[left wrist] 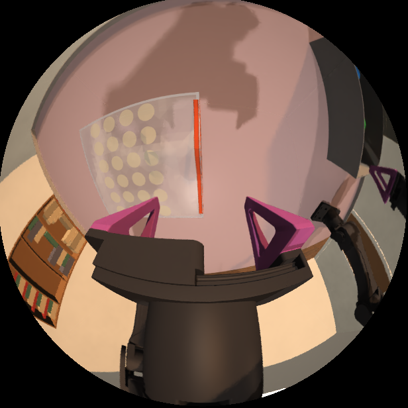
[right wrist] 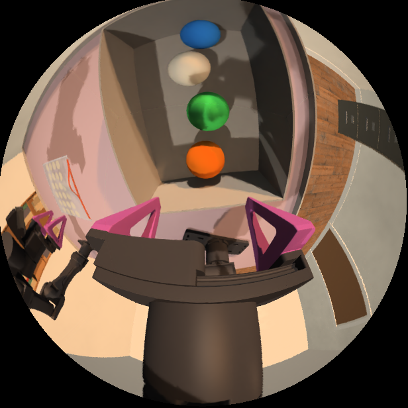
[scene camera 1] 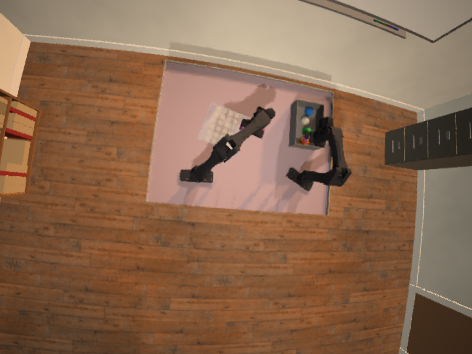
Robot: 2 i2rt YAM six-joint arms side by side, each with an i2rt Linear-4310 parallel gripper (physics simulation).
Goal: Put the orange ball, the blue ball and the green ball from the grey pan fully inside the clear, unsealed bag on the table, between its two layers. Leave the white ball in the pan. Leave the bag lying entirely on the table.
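The clear bag (scene camera 1: 220,122) (left wrist: 175,185) (right wrist: 57,185) lies flat on the table, patterned with pale dots; an orange strip (left wrist: 197,155) edges its mouth. The grey pan (scene camera 1: 293,125) (left wrist: 342,110) (right wrist: 122,115) holds the blue ball (scene camera 1: 309,111) (right wrist: 200,34), white ball (scene camera 1: 305,121) (right wrist: 189,68), green ball (scene camera 1: 307,130) (right wrist: 208,111) and orange ball (right wrist: 205,160) in a row. My left gripper (left wrist: 201,201) is open and empty, above the table near the bag's mouth. My right gripper (right wrist: 202,201) is open and empty, above the pan's orange-ball end. My arm partly hides the pan in scene camera 1.
The pink table (scene camera 1: 175,90) has the left arm's base (scene camera 1: 196,176) and the right arm's base (scene camera 1: 300,178) near its lower edge. The pan's walls rise around the balls. The left forearm passes over the table beside the bag.
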